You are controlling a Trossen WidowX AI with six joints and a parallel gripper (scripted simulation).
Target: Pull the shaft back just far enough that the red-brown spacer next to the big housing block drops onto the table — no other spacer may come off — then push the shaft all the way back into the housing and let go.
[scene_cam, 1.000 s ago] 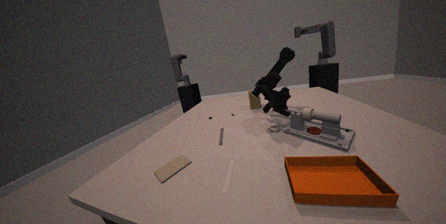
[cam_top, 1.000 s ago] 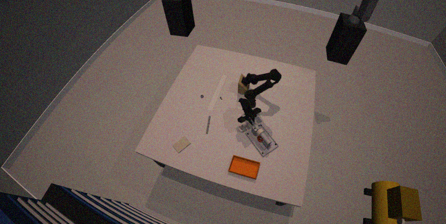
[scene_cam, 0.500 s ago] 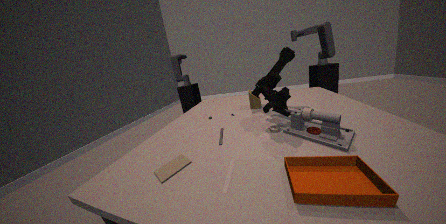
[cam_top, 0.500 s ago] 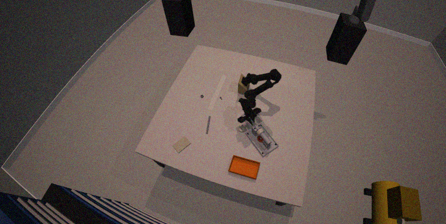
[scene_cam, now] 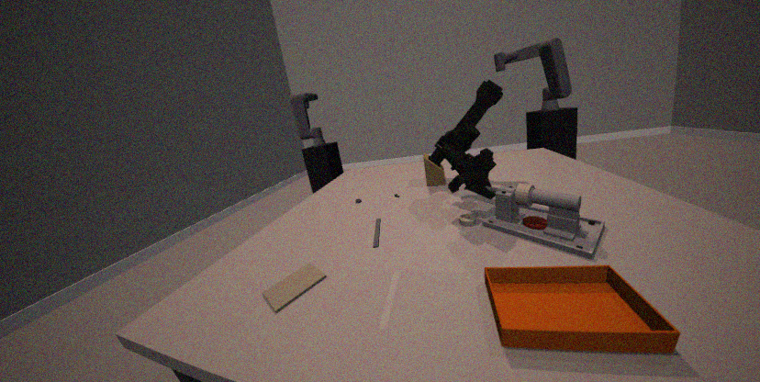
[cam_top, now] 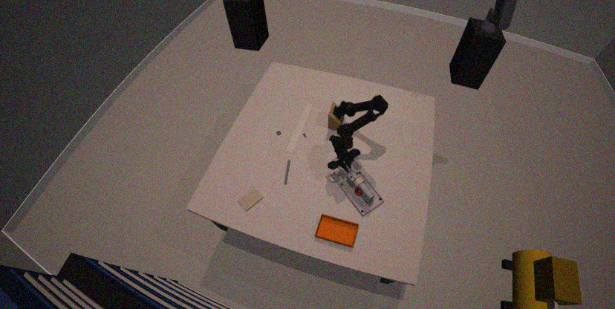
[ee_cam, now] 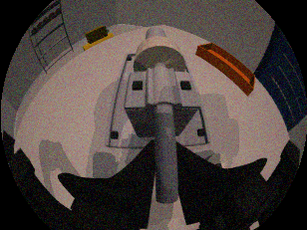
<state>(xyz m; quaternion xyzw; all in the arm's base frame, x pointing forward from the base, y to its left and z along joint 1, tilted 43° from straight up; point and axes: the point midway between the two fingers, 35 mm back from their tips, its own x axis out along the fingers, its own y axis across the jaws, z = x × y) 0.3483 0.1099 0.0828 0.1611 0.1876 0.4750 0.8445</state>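
Right now the shaft is 30 mm above my gripper tip, 20 mm to the left of it and 20 mm ahead of it. The rest, counted from my gripper tip: support block: 100 mm to the left, 80 mm ahead, 10 mm below; then cream spacer: 80 mm to the right, 50 mm below, 40 mm ahead; then red-brown spacer: 80 mm to the left, 80 mm ahead, 40 mm below.
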